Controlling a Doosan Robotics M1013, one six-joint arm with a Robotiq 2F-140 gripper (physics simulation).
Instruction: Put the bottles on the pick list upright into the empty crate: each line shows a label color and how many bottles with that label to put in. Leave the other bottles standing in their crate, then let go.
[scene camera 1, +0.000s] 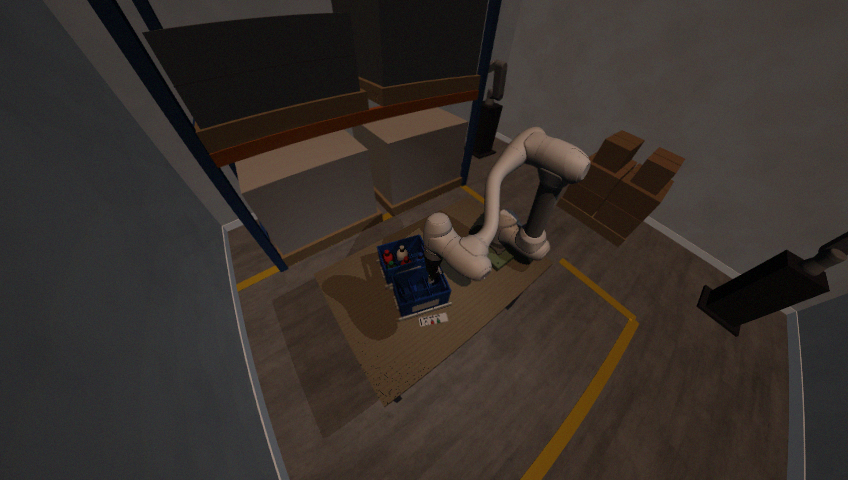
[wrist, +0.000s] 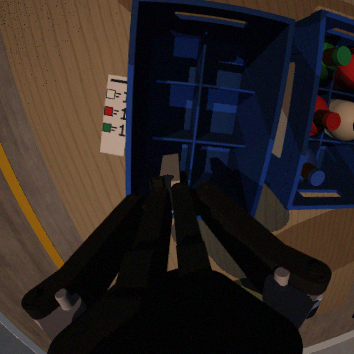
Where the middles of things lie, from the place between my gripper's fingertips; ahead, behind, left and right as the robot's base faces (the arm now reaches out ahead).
My hand is 5 cm short of the pick list (wrist: 112, 141), 11 cm to the right of it and 22 cm above it.
